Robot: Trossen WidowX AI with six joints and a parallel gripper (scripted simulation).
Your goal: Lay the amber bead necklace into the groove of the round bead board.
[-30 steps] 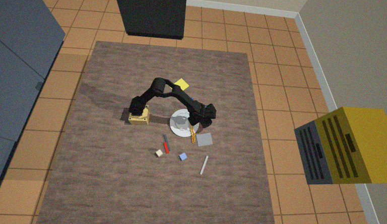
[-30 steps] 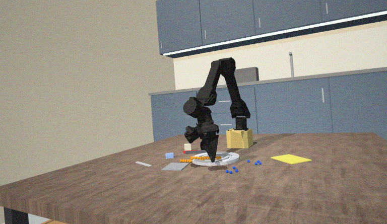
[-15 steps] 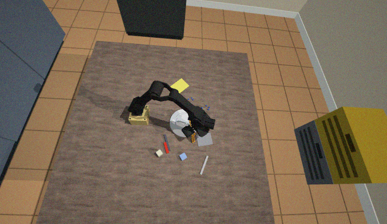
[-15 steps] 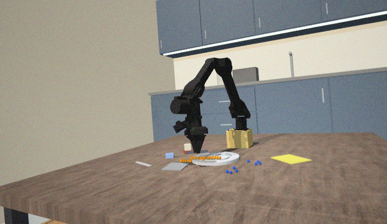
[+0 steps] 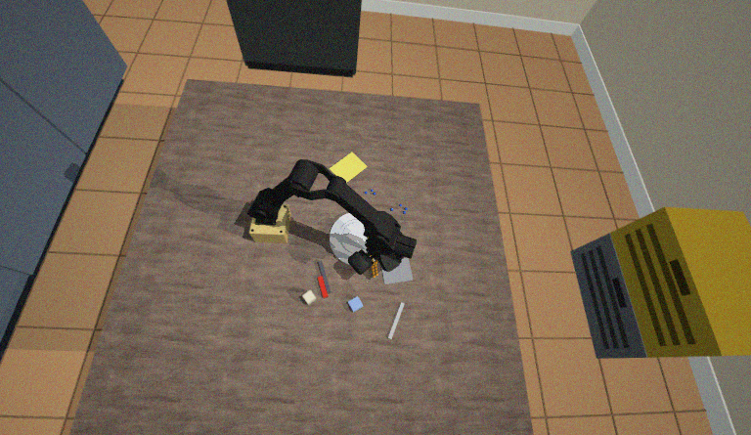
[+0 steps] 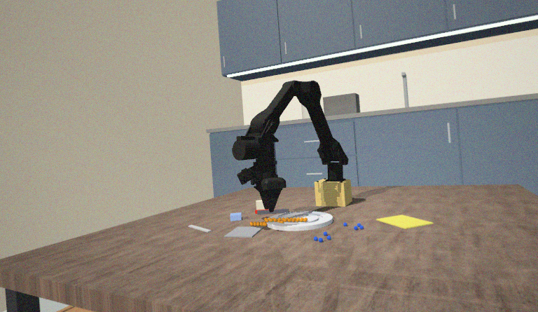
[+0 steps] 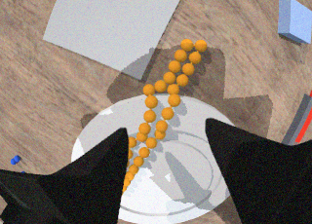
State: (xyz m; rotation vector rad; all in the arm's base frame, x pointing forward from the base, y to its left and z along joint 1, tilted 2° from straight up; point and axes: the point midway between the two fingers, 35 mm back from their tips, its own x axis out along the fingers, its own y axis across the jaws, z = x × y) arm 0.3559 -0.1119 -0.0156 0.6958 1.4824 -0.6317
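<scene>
Now: gripper tip 8 cm short of the grey square tile, 4 cm to the left of it and 4 cm above it. Round my gripper tip: red stick: 16 cm behind, 8 cm to the right, 4 cm below; then white stick: 8 cm ahead, 20 cm to the right, 4 cm below; then light blue cube: 6 cm behind, 15 cm to the right, 4 cm below.
</scene>
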